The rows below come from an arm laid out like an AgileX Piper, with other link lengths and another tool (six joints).
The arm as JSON. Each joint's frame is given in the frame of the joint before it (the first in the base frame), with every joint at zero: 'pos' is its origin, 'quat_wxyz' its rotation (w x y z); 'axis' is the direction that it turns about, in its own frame. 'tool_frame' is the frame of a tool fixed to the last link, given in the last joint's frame.
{
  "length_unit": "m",
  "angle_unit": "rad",
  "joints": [
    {
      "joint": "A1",
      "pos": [
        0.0,
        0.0,
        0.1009
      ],
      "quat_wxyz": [
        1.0,
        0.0,
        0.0,
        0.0
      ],
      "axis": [
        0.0,
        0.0,
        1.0
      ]
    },
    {
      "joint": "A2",
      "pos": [
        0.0,
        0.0,
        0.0
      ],
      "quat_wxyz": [
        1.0,
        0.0,
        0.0,
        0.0
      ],
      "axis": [
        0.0,
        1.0,
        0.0
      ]
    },
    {
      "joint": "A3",
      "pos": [
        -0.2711,
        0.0,
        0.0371
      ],
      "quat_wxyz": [
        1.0,
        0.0,
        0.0,
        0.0
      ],
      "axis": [
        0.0,
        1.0,
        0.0
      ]
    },
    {
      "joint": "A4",
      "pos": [
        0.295,
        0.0,
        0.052
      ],
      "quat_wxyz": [
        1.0,
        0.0,
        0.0,
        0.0
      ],
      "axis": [
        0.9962,
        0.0,
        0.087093
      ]
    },
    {
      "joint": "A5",
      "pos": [
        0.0,
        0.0,
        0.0
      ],
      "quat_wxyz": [
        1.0,
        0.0,
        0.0,
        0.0
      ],
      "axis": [
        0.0,
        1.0,
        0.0
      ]
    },
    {
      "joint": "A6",
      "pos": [
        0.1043,
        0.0,
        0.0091
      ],
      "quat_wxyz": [
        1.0,
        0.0,
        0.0,
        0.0
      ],
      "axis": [
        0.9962,
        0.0,
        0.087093
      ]
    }
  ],
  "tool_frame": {
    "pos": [
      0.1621,
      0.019,
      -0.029
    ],
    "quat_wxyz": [
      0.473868,
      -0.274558,
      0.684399,
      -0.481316
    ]
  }
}
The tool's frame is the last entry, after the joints.
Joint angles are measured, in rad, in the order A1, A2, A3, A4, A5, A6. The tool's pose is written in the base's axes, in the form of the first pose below.
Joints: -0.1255, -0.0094, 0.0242, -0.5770, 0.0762, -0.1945
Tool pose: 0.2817 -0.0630 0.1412 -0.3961 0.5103 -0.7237 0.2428
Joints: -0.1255, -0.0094, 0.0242, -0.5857, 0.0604, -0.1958
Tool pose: 0.2827 -0.0614 0.1449 -0.3953 0.5029 -0.7281 0.2462
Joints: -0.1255, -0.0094, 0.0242, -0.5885, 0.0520, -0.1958
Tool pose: 0.2832 -0.0604 0.1469 -0.3945 0.4998 -0.7299 0.2487
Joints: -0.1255, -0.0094, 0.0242, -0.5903, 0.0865, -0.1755
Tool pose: 0.2811 -0.0644 0.1390 -0.3960 0.5150 -0.7213 0.2400
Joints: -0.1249, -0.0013, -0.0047, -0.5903, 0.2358, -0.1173
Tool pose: 0.2692 -0.0813 0.1195 -0.3960 0.5688 -0.6923 0.2009
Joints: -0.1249, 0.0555, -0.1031, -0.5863, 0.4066, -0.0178
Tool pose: 0.2539 -0.0969 0.1203 -0.3751 0.6368 -0.6526 0.1670
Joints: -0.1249, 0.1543, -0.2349, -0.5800, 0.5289, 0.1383
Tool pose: 0.2470 -0.1027 0.1379 -0.3300 0.7077 -0.6036 0.1607
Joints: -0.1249, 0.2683, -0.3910, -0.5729, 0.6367, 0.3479
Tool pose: 0.2473 -0.1041 0.1677 -0.2573 0.7805 -0.5432 0.1719
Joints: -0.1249, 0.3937, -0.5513, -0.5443, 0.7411, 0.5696
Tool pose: 0.2539 -0.1010 0.1964 -0.1730 0.8475 -0.4663 0.1855
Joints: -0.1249, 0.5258, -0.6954, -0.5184, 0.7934, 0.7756
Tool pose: 0.2728 -0.0960 0.2248 -0.0952 0.8909 -0.3939 0.2051
